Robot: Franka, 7 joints.
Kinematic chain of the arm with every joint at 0, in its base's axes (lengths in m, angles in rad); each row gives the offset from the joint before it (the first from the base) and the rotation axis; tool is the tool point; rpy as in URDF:
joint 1: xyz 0 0 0.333 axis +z
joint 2: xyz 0 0 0 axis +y
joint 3: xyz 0 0 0.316 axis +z
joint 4: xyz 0.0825 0 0 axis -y
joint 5: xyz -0.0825 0 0.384 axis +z
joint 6: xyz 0 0 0 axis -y
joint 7: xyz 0.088 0 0 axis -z
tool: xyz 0 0 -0.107 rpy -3.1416 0 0
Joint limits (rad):
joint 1: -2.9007..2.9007
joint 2: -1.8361..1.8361
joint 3: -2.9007..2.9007
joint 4: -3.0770..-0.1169
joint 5: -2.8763..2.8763
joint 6: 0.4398..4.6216
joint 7: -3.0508..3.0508
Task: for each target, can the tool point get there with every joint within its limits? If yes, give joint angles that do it. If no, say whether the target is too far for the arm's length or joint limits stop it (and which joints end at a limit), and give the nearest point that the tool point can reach.
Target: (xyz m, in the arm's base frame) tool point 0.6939 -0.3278 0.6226
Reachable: yes | joints -0.6196 1.3281 2.1392 -0.5994 -0.0879 3.5255 -0.3734
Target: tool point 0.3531 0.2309 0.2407
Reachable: yes | joints 1.0577 0.1969 -0.3587 -2.3262 -0.4899 1.6555 -1.5110
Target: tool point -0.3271 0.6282 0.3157
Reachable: yes | joints 1.4453 0.9192 0.6365 -1.5823 2.0797 1.3838 1.5050
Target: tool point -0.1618 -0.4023 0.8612
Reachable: yes | joints -1.5327 0.8855 -1.8340 -0.3836 2.2202 4.2747 -2.3644
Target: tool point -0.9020 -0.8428 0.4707
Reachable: no: too far | nearest point -0.6230 -0.5821 0.4281 | short by 0.384 m
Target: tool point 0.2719 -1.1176 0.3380
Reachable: no: too far | nearest point 0.2028 -0.8336 0.3367 | short by 0.292 m
